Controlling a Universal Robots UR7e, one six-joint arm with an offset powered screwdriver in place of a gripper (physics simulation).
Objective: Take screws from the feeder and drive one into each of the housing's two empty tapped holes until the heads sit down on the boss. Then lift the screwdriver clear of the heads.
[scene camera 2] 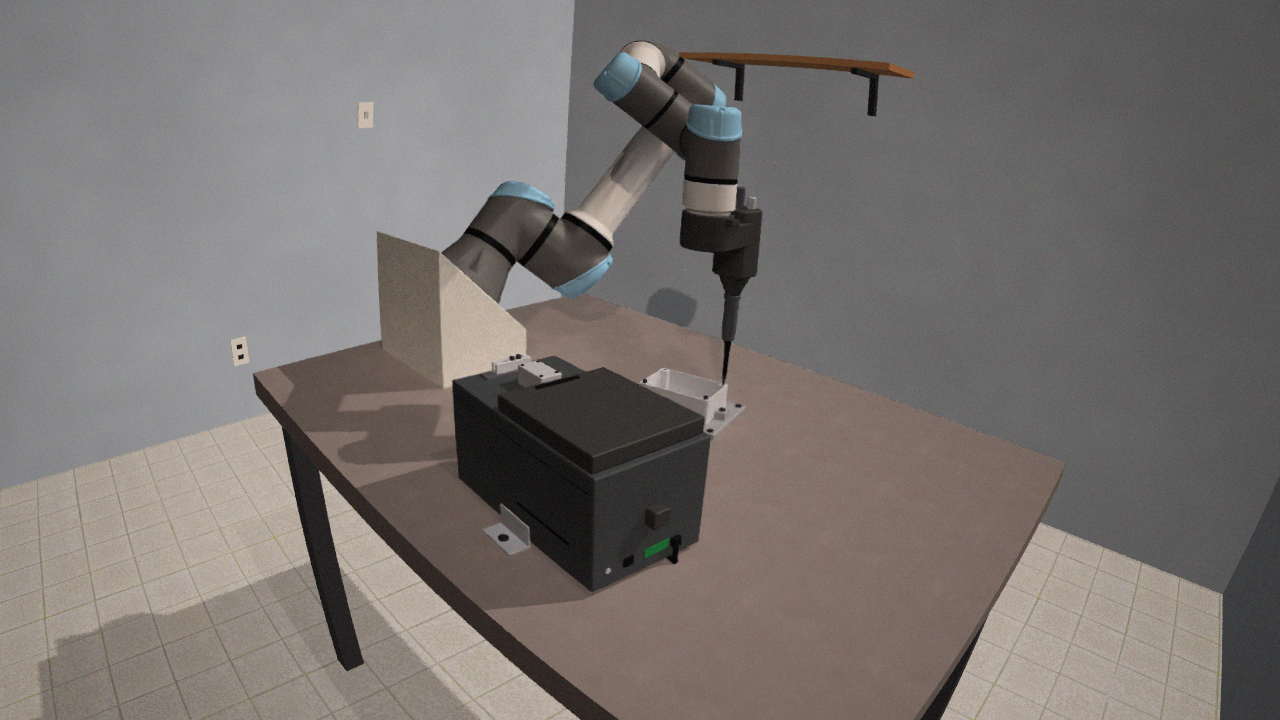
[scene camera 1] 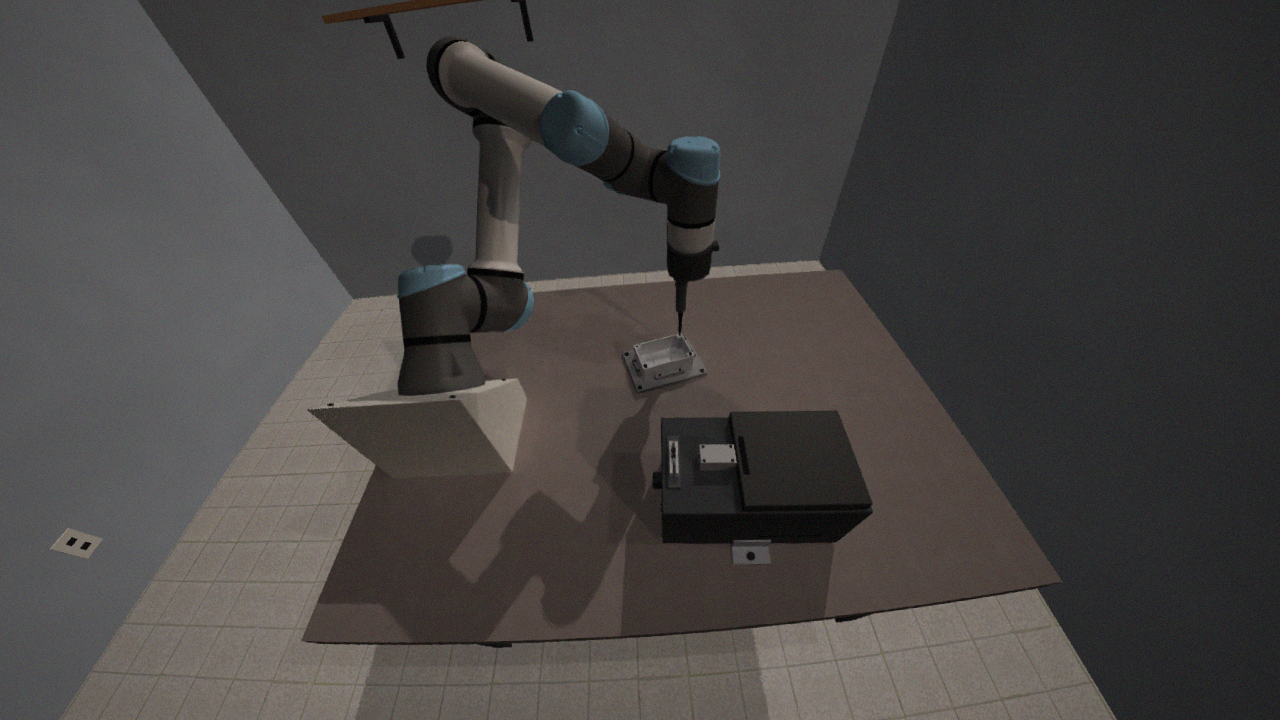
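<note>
The screwdriver (scene camera 1: 680, 333) (scene camera 2: 725, 382) points straight down, with its bit tip at the back right corner of the housing in scene camera 1. A screw at the tip, and whether the tip touches the boss, are too small to make out. The pale, open-topped housing (scene camera 1: 667, 364) (scene camera 2: 716, 405) sits upright on a flat plate. Dark spots show at its corners; I cannot tell heads from holes. The black feeder (scene camera 1: 801, 456) (scene camera 2: 599, 416) stands nearer the camera in scene camera 1, with small dark screws in its pale rail (scene camera 1: 673, 474). The screwdriver is well away from the feeder.
The arm's wedge-shaped pale base (scene camera 1: 447, 438) (scene camera 2: 411, 313) stands at the table's left side in scene camera 1. A small metal bracket (scene camera 1: 750, 552) (scene camera 2: 516, 537) sits beside the feeder. A wooden shelf (scene camera 1: 402, 8) (scene camera 2: 805, 62) is on the back wall, above the brown table (scene camera 1: 895, 555) (scene camera 2: 850, 537).
</note>
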